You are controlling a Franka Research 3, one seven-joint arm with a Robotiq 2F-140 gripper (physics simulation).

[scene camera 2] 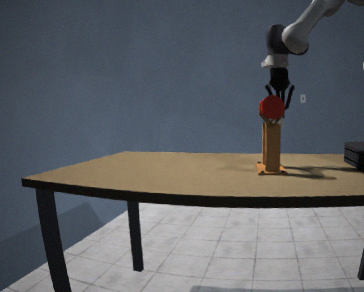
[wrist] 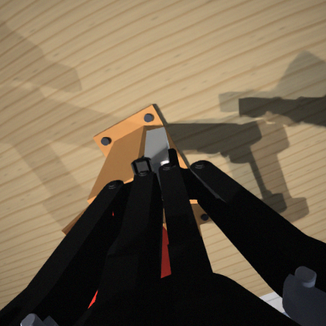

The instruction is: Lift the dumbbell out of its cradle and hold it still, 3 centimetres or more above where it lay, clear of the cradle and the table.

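The red dumbbell point(scene camera 2: 271, 108) point(wrist: 166, 257) sits at the top of its orange cradle point(scene camera 2: 272, 150) point(wrist: 116, 162), with one round end facing scene camera 2. In the wrist view the black fingers hide most of it, and red shows between and beside them. My gripper point(scene camera 2: 281, 121) point(wrist: 159, 142) points down and is shut, its grey fingertips pressed together with nothing between them. In the scene view the fingertips are partly hidden behind the dumbbell's round end. In the wrist view they are over the cradle, beyond the visible red parts.
The cradle's bolted base stands on the wooden table point(scene camera 2: 150, 175) point(wrist: 225, 30). A dark box point(scene camera 2: 354, 156) stands on the table at the right edge of the scene view. Shadows of the arm and cradle fall across the tabletop. A blue wall point(scene camera 2: 125, 75) rises behind.
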